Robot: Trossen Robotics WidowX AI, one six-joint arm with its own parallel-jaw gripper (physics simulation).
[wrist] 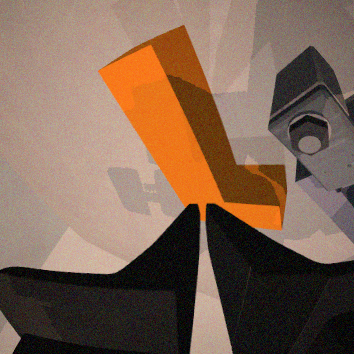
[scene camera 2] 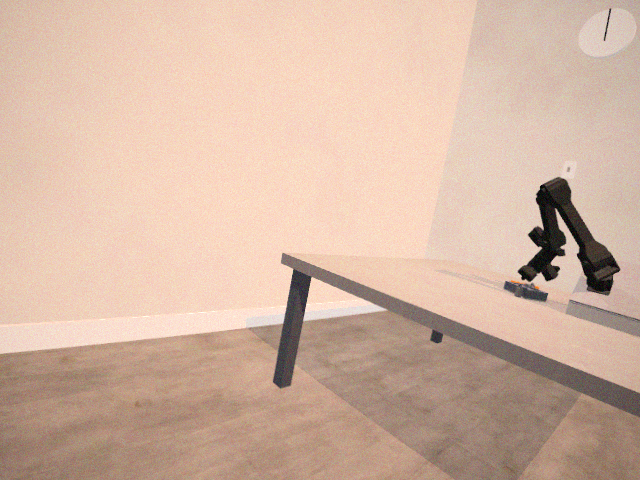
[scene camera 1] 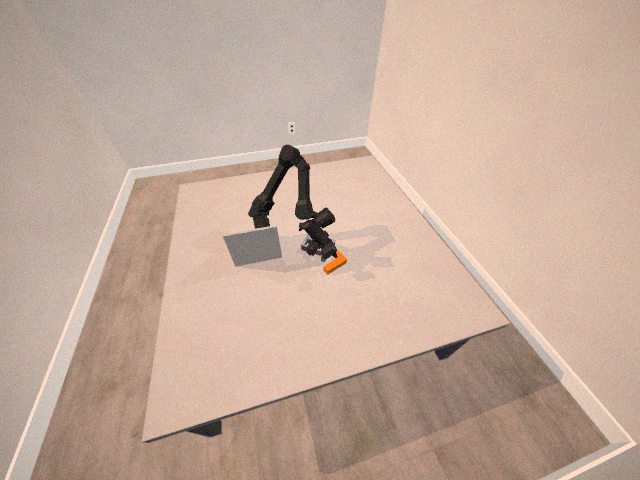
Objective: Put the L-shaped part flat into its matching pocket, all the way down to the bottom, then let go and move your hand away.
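Seen in the pictures: gripper, fingertip midpoint: (wrist: pixel 201 212) (scene camera 2: pixel 522 279) (scene camera 1: pixel 336 256); arm's base at its link origin: (scene camera 2: pixel 600 285) (scene camera 1: pixel 262 229).
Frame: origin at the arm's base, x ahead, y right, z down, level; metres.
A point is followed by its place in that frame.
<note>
The orange L-shaped part (scene camera 1: pixel 336 264) {z 0.086, x 0.283, y 0.223 m} (scene camera 2: pixel 530 284) (wrist: pixel 150 115) {z 0.086, x 0.255, y 0.224 m} shows beside the grey fixture in scene camera 1; in the wrist view its long arm points up and left, its short arm right. My gripper (scene camera 1: pixel 324 255) {z 0.067, x 0.290, y 0.195 m} (wrist: pixel 201 212) {z 0.067, x 0.290, y 0.195 m} is shut, its fingertips nearly together over the part's corner. The corner shows behind the narrow gap, and no part of it is seen gripped. The dark grey fixture (scene camera 2: pixel 536 295) {z 0.095, x 0.187, y 0.036 m} (wrist: pixel 335 155) {z 0.075, x 0.248, y 0.154 m} is partly hidden by the gripper in scene camera 1 and partly out of the wrist view. I cannot make out the matching pocket.
A grey upright panel (scene camera 1: pixel 253 246) {z 0.003, x -0.050, y 0.089 m} stands left of the gripper, in front of the arm base. All this is on the pale table (scene camera 1: pixel 310 330) {z 0.116, x 0.097, y 0.466 m} (scene camera 2: pixel 392 273) {z 0.116, x 0.575, y -0.348 m}. The arm's shadow falls on the table around and to the right of the part.
</note>
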